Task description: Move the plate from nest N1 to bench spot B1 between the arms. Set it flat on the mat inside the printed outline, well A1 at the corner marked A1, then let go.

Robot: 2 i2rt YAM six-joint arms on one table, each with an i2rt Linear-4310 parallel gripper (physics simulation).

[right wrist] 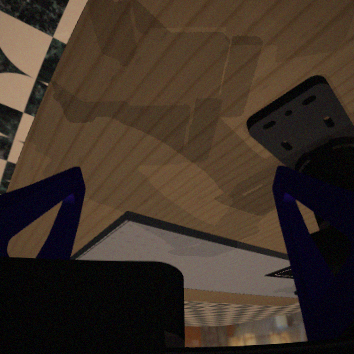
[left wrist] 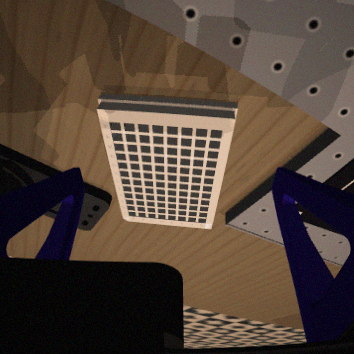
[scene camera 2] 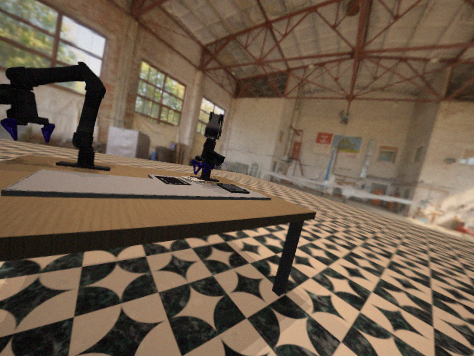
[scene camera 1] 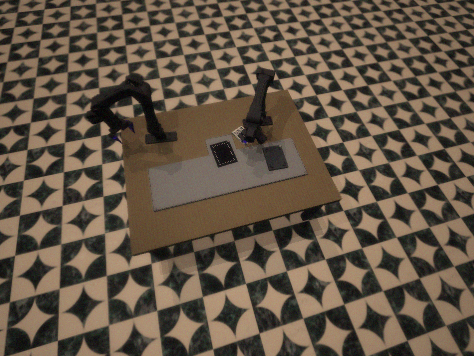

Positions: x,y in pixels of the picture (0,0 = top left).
Labels:
my left gripper: open, holds nothing
my right gripper: open, holds nothing
a well plate (left wrist: 167,155): on the table

